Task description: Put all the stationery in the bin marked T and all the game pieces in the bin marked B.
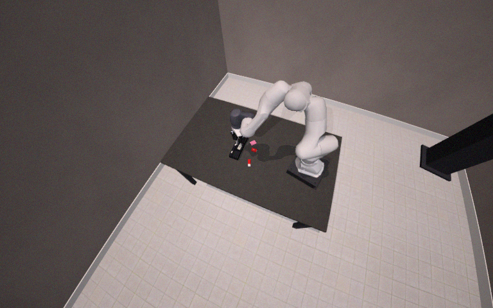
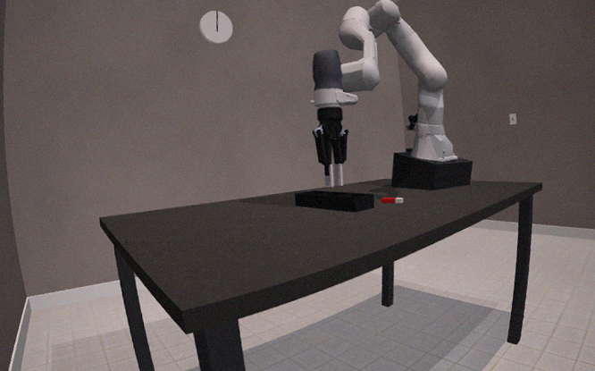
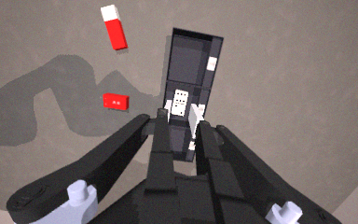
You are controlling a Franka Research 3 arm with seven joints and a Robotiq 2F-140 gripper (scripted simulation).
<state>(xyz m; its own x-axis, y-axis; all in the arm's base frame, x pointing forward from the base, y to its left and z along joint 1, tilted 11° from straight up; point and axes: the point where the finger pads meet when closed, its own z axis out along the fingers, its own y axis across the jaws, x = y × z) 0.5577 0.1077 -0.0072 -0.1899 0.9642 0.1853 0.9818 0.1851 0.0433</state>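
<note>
Right now my hand is 16 cm past the red-and-white eraser, 9 cm to the right of it and 9 cm above it. Also, from my hand: pink block 11 cm to the right, 9 cm below, 8 cm behind; black bin row 7 cm below, 1 cm ahead.
</note>
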